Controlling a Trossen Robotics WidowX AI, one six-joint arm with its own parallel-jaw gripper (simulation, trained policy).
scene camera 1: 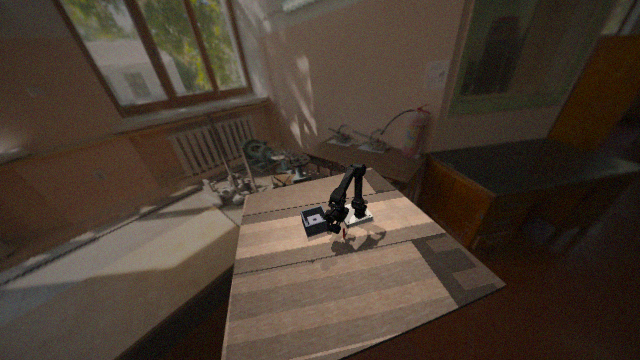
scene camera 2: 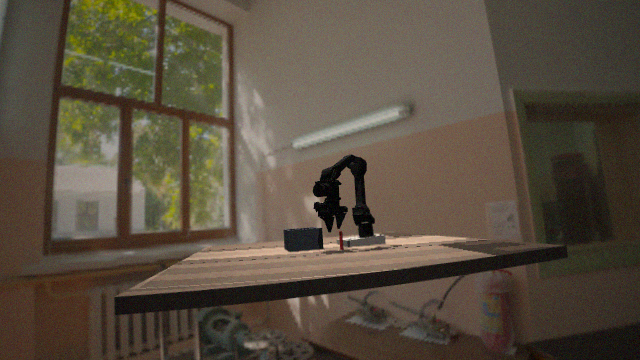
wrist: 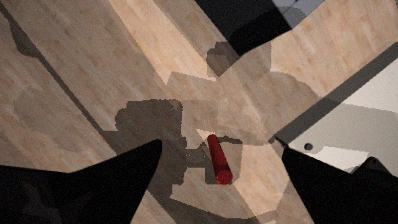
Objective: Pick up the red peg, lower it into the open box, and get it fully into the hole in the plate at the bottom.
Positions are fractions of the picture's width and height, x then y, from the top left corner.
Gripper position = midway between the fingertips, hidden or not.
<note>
I see my gripper (wrist: 0.56,0.67) and a dark box (scene camera 2: 0.47,0.67).
</note>
